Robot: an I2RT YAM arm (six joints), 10 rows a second.
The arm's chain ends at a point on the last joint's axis. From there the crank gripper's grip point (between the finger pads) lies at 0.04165 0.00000 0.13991 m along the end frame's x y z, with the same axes.
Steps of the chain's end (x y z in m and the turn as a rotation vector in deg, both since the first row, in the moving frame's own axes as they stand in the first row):
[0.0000 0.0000 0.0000 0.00 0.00 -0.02]
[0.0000 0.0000 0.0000 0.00 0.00 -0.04]
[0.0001 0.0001 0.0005 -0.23 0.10 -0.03]
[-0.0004 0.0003 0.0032 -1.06 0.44 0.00]
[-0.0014 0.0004 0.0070 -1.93 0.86 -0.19]
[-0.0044 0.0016 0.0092 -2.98 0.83 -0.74]
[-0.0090 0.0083 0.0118 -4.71 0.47 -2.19]
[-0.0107 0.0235 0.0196 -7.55 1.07 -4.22]
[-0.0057 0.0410 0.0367 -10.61 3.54 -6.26]
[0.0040 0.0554 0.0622 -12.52 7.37 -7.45]
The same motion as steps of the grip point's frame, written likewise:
[0.0000 0.0000 0.0000 0.00 0.00 -0.02]
[0.0000 0.0000 0.0000 0.00 0.00 -0.04]
[0.0003 0.0006 0.0004 -0.23 0.10 -0.03]
[0.0007 0.0029 0.0029 -1.06 0.44 0.00]
[0.0007 0.0050 0.0063 -1.93 0.86 -0.19]
[-0.0023 0.0083 0.0084 -2.98 0.83 -0.74]
[-0.0077 0.0182 0.0110 -4.71 0.47 -2.19]
[-0.0075 0.0387 0.0178 -7.55 1.07 -4.22]
[0.0040 0.0615 0.0319 -10.61 3.54 -6.26]
[0.0230 0.0785 0.0530 -12.52 7.37 -7.45]

